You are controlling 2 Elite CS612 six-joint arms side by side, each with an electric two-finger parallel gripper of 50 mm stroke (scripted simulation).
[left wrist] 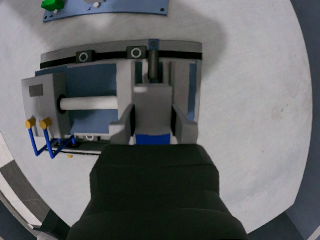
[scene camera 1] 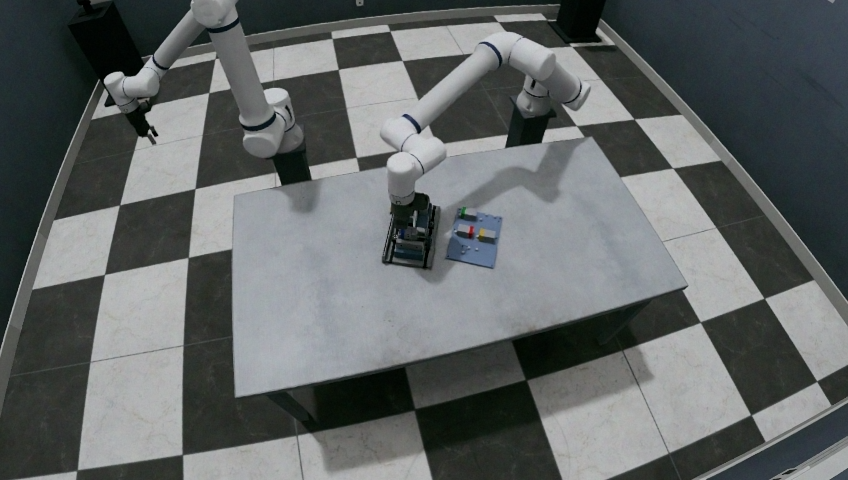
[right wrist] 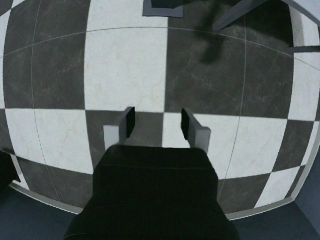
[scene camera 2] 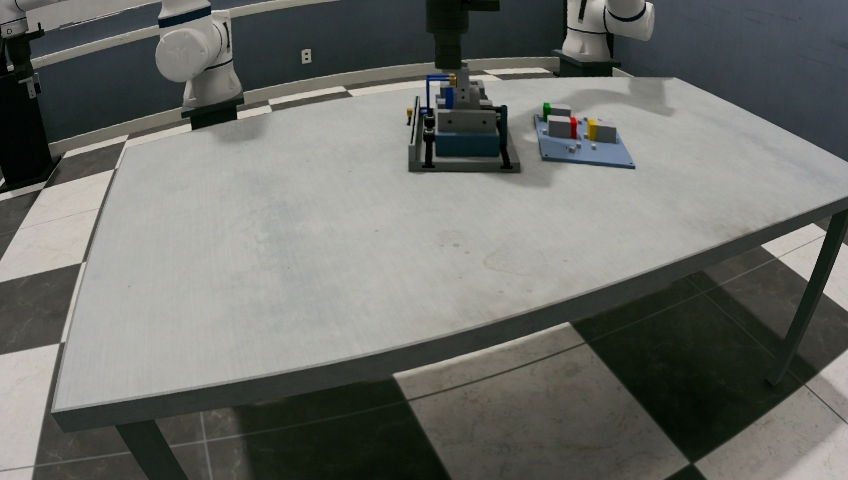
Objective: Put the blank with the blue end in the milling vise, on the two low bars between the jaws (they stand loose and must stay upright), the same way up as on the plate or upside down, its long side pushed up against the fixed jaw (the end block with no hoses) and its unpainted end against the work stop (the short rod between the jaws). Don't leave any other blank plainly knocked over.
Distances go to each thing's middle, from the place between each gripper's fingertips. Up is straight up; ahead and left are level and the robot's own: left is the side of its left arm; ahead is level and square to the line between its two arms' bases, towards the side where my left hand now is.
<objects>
Right now the blue-ended blank (left wrist: 152, 101) is 20 mm below my left hand (scene camera 2: 462, 98). Round my left hand: fixed jaw (left wrist: 179, 70) 50 mm below, 30 mm ahead, 10 mm to the right; blue plate (scene camera 2: 607, 154) 270 mm to the left, 120 mm below, 10 mm ahead; moving jaw (left wrist: 126, 71) 50 mm below, 30 mm behind, 20 mm to the left.
Now: the blue-ended blank 107 cm to the left of my right hand (scene camera 2: 36, 95), 76 cm ahead of it and 7 cm below it. The rest, counted from my right hand: fixed jaw: 107 cm to the left, 80 cm ahead, 10 cm below; moving jaw: 109 cm to the left, 74 cm ahead, 10 cm below.
</objects>
